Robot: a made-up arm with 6 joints.
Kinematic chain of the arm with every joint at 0, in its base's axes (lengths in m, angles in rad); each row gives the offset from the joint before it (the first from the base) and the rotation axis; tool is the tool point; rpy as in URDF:
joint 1: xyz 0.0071 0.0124 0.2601 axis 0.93 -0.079 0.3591
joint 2: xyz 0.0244 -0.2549 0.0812 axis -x
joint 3: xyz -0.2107 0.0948 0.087 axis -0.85 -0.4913 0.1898
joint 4: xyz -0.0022 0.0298 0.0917 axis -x
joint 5: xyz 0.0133 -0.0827 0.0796 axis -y
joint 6: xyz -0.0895 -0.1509 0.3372 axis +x
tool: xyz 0.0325 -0.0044 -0.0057 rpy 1.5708 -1.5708 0
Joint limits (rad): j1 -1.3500..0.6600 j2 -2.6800..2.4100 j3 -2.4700..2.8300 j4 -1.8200..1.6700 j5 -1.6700..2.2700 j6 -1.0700..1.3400
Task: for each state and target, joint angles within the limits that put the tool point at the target. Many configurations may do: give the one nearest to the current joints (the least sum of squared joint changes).
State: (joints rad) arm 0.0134 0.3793 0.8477 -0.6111 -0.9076 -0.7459
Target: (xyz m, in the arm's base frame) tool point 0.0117 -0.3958 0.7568
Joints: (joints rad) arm 0.2660 0.1417 0.6583 -0.7530 -0.8679 -0.7462
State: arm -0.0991 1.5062 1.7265 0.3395 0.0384 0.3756
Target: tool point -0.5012 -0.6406 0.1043
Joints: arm -0.0593 1.8590 2.1087 0.7855 -0.0680 0.3761
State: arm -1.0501 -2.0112 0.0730 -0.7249 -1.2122 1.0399
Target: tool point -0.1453 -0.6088 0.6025
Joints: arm -0.7293 -1.8922 0.3851 -0.3503 -1.0164 1.0444
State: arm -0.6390 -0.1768 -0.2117 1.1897 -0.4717 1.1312
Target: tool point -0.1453 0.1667 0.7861
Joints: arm 0.2659 0.0020 0.0376 1.5774 -0.3616 1.1376
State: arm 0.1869 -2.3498 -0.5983 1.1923 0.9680 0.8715
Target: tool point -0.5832 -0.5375 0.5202
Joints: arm -0.6088 -2.1829 -0.2793 1.1775 1.2381 0.8801
